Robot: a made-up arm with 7 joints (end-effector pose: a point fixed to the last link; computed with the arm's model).
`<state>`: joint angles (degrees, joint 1 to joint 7).
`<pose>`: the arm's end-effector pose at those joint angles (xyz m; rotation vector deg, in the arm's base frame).
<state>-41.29 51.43 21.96 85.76 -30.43 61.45 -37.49</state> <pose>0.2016 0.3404 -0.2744 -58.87 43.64 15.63</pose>
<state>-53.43 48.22 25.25 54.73 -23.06 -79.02 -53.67</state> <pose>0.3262 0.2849 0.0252 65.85 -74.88 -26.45</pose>
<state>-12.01 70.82 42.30 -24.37 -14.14 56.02 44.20</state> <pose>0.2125 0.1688 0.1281 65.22 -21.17 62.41</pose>
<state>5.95 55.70 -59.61 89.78 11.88 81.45 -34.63</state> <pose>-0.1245 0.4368 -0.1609 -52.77 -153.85 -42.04</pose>
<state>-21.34 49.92 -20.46 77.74 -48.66 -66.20 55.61</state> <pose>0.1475 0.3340 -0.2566 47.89 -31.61 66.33</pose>
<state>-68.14 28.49 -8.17 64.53 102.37 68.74 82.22</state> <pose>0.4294 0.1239 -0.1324 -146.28 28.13 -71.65</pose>
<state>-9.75 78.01 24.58 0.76 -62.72 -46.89 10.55</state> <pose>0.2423 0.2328 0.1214 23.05 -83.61 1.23</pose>
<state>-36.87 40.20 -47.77 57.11 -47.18 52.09 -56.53</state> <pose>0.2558 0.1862 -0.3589 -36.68 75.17 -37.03</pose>
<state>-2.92 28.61 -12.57 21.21 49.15 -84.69 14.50</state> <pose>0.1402 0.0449 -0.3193 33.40 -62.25 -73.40</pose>
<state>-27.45 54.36 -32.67 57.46 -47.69 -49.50 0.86</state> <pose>0.2624 0.2922 -0.2203 34.33 -19.31 -5.56</pose>
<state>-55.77 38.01 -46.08 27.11 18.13 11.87 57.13</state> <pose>0.3835 -0.0184 -0.1607 82.69 -44.35 6.62</pose>
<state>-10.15 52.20 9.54 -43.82 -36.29 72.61 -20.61</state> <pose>0.2254 0.0512 -0.0268 18.18 24.20 -45.99</pose>
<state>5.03 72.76 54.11 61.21 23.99 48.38 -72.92</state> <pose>-0.0005 0.5174 -0.0679 -13.78 60.51 22.92</pose>
